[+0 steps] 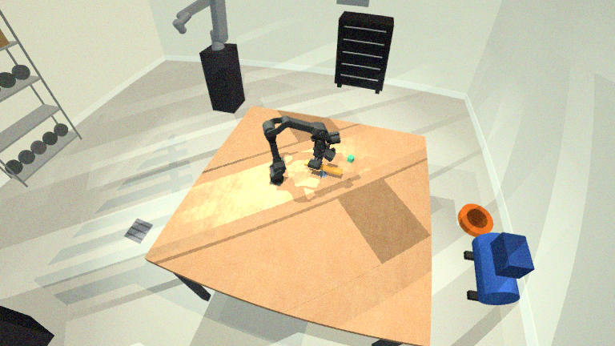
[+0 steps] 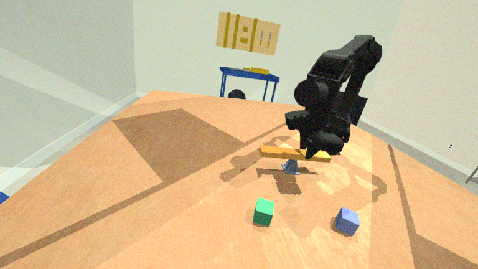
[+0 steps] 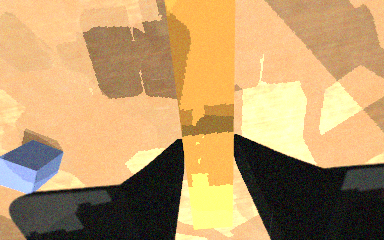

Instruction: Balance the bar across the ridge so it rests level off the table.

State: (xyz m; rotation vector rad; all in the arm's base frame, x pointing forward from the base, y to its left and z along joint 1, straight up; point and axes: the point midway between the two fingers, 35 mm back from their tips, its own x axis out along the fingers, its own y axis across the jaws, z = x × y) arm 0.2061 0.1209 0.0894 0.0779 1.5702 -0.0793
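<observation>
The yellow bar is 3 cm ahead of my gripper tip. Round my gripper tip: green cube 16 cm ahead, 15 cm to the left, 4 cm below; lilac cube 1 cm behind, 18 cm to the left, 4 cm below.
</observation>
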